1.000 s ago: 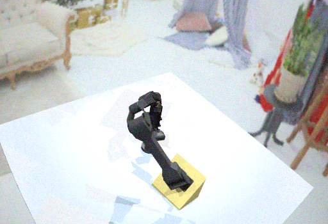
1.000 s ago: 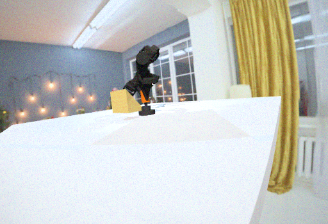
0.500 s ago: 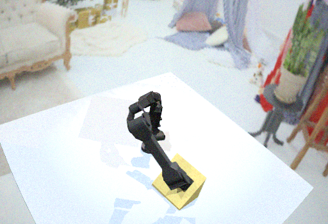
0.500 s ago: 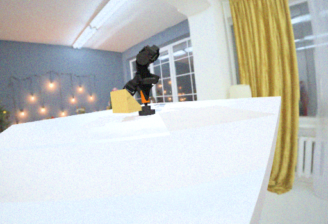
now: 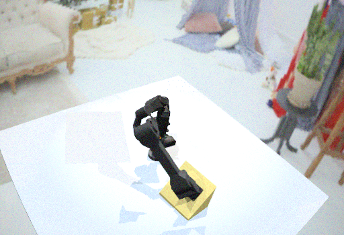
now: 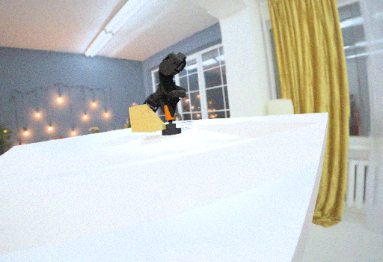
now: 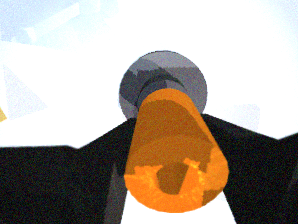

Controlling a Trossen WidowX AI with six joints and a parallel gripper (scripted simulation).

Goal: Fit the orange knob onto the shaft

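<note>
Now: the orange knob 20 mm above my gripper tip. The rest, counted from my gripper tip: pedestal: 40 mm below.
</note>
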